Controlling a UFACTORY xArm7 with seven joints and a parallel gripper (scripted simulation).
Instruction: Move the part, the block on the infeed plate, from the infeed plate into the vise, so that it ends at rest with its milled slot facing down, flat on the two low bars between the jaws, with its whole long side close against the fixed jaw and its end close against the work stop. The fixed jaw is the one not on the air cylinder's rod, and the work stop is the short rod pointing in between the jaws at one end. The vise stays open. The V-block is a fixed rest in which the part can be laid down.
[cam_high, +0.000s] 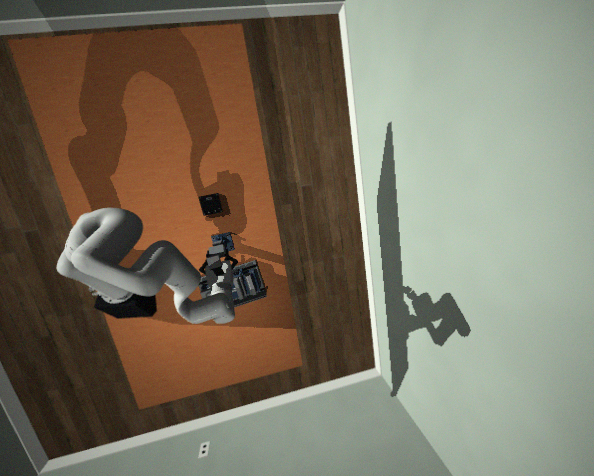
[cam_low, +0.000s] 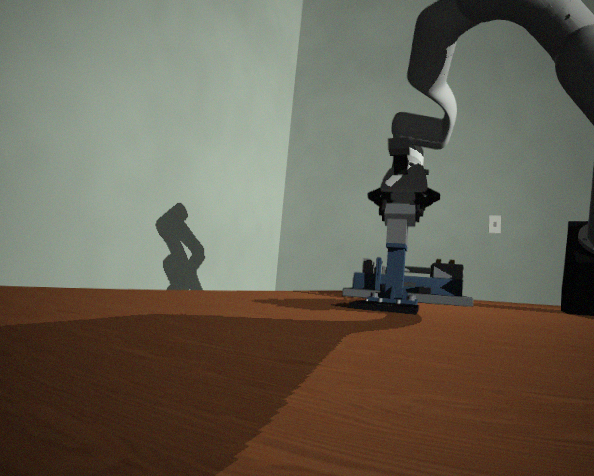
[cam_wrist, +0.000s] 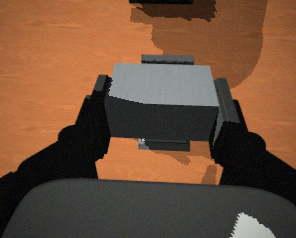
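Now: hand 10 mm to the right of the blue upright and 130 mm above it. Round my hand: grey jaw: 40 mm ahead, 210 mm to the right, 110 mm below; grey part: 10 mm below; work stop: 70 mm ahead, 160 mm to the right, 90 mm below.
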